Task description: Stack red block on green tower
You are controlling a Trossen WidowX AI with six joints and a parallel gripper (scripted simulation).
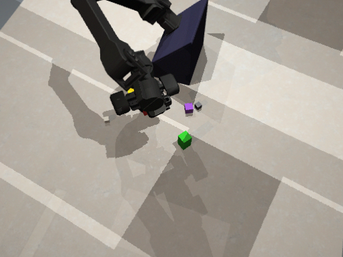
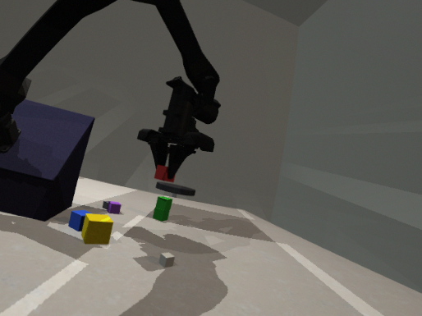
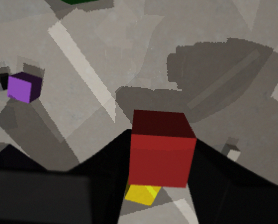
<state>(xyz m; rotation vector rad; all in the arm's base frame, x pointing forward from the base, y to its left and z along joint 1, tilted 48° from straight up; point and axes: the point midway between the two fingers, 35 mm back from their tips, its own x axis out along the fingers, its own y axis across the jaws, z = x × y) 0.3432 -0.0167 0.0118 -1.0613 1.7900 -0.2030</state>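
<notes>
Right now the purple block is 120 mm to the left of my gripper tip, 110 mm below it and 90 mm behind it. From my gripper tip the other things lie so: yellow block (110 mm behind, 100 mm below, 80 mm to the right); red block (10 mm above); blue block (140 mm behind, 110 mm below, 30 mm to the right).
</notes>
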